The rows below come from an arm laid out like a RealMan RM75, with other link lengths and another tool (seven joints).
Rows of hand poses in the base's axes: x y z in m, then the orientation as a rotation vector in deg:
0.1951 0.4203 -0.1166 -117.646 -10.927 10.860
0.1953 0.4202 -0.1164 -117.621 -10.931 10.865
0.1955 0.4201 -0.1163 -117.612 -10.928 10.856
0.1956 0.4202 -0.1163 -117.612 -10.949 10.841
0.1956 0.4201 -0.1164 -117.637 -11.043 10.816
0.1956 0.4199 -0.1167 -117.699 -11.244 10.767
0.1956 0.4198 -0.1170 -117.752 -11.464 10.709
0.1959 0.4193 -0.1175 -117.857 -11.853 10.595
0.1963 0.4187 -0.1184 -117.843 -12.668 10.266
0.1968 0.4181 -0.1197 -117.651 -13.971 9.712
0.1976 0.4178 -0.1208 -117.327 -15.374 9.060
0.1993 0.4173 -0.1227 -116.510 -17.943 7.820
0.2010 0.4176 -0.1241 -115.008 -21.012 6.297
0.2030 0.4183 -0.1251 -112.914 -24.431 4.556
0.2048 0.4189 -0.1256 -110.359 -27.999 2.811
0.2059 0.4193 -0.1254 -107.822 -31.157 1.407
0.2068 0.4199 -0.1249 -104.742 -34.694 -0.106
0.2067 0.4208 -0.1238 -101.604 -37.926 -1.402
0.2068 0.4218 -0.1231 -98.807 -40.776 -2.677
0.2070 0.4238 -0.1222 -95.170 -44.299 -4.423
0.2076 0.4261 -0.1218 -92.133 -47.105 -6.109
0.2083 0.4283 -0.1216 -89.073 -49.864 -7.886
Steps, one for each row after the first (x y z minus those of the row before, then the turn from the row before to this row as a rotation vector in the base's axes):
0.0002 -0.0001 0.0002 0.024 0.005 0.005
0.0002 -0.0001 0.0001 0.010 -0.004 -0.006
0.0001 0.0001 0.0000 0.002 -0.020 0.009
0.0000 -0.0001 -0.0001 -0.021 -0.061 0.056
0.0000 -0.0002 -0.0003 -0.053 -0.128 0.121
0.0000 -0.0001 -0.0003 -0.043 -0.141 0.131
0.0003 -0.0005 -0.0005 -0.087 -0.259 0.227
0.0004 -0.0006 -0.0009 0.058 -0.578 0.442
0.0005 -0.0006 -0.0013 0.255 -0.924 0.700
0.0008 -0.0003 -0.0011 0.387 -1.022 0.736
0.0017 -0.0005 -0.0019 0.906 -1.883 1.344
0.0017 0.0003 -0.0014 1.553 -2.230 1.637
0.0020 0.0007 -0.0010 2.081 -2.492 1.866
0.0018 0.0006 -0.0005 2.440 -2.547 2.051
0.0011 0.0004 0.0002 2.332 -2.165 1.946
0.0009 0.0006 0.0005 2.753 -2.405 2.279
-0.0001 0.0009 0.0011 2.731 -2.149 2.220
0.0001 0.0010 0.0007 2.409 -2.028 1.917
0.0002 0.0020 0.0009 3.108 -2.659 2.352
0.0006 0.0023 0.0004 2.617 -2.345 1.774
0.0007 0.0022 0.0002 2.613 -2.428 1.712

